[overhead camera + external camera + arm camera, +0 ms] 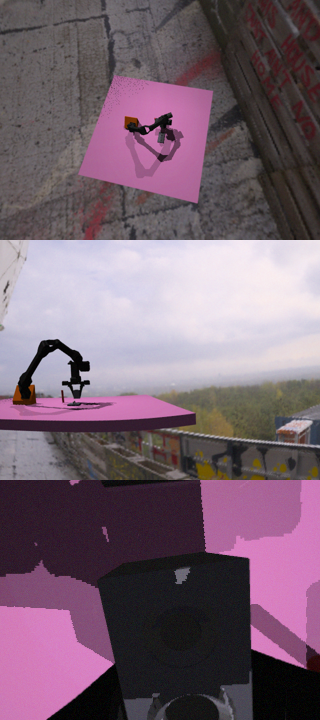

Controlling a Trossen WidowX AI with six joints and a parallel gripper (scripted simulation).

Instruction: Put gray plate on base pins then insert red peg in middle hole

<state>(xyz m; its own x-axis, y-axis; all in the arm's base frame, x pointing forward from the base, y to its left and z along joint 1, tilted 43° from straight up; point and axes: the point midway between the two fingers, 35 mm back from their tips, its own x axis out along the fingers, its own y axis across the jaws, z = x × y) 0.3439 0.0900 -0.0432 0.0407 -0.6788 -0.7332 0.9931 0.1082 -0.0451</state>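
The pin base is 1 cm ahead of my gripper tip, 15 cm to the right of it and 3 cm below it. From my gripper tip the other things lie so: gray plate: 3 cm above; red peg: 11 cm behind, 3 cm to the left.
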